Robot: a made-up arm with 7 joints.
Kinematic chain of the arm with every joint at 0, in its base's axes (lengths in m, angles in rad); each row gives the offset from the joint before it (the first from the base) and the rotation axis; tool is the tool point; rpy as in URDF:
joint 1: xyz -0.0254 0.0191 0.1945 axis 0 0.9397 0.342
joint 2: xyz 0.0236 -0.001 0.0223 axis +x
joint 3: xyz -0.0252 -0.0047 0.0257 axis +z
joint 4: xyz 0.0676 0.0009 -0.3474 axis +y
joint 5: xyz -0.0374 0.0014 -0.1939 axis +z
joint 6: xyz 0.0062 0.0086 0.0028 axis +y
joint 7: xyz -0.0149 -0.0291 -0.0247 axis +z
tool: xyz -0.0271 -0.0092 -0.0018 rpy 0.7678 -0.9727 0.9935
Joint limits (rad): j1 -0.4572..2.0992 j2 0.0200..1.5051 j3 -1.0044..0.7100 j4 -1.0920..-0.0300 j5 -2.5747..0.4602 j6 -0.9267..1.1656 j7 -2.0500..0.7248
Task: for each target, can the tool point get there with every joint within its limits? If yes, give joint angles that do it. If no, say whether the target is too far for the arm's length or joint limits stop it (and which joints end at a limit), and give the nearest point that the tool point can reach.
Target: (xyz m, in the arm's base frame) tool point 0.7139 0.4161 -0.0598
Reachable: no: too far | nearest point 0.3881 0.2985 -0.0059 | short by 0.351 m
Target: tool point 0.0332 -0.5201 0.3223
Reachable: no: joint limits stop it (at a limit: joint 1, joint 2, joint 3, joint 4, joint 5, joint 6, joint 7) | nearest point -0.3429 -0.3275 0.1872 | short by 0.444 m
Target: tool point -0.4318 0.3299 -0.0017
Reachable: yes | joints 1.1003 0.8615 -0.6812 -0.4481 -0.5747 -0.1420 -0.3343
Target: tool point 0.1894 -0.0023 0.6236
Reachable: no: joint limits stop it (at a limit: joint 1, joint 2, joint 4, joint 5) | nearest point 0.1520 0.4128 0.4080 | short by 0.469 m
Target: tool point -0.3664 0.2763 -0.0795
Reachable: yes | joints 0.9337 0.6862 -0.2914 -0.5310 -0.5116 0.8504 0.0454
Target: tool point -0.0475 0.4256 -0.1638
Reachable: yes | joints 0.2118 0.7322 0.3182 -0.3355 -1.2927 -0.1726 -0.8619
